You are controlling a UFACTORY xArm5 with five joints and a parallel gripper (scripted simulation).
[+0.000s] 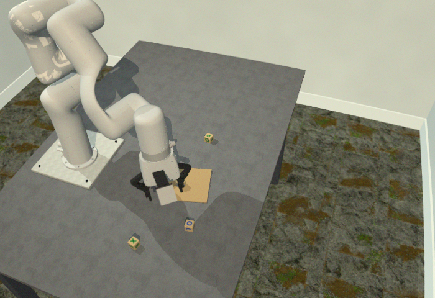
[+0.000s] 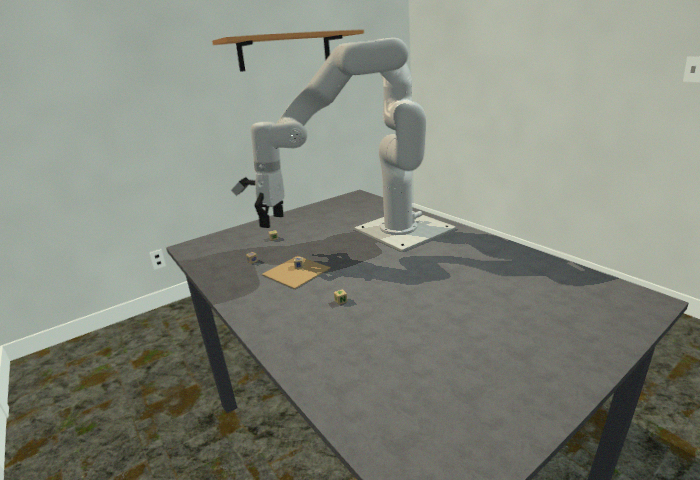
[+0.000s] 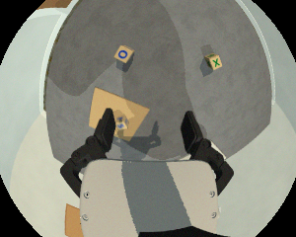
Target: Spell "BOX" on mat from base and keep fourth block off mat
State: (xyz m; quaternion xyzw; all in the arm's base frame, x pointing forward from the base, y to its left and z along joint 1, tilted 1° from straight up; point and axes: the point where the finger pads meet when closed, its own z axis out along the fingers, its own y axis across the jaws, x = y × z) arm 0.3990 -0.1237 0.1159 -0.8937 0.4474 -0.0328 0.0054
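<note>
My hand is 12 cm to the right of the B block, 11 cm above it and 1 cm past it. From my hand the other things lie so: X block 13 cm to the right, 11 cm below, 5 cm behind; tan mat 14 cm to the left, 12 cm below, 1 cm ahead; O block 11 cm below, 8 cm ahead, 2 cm to the right.
</note>
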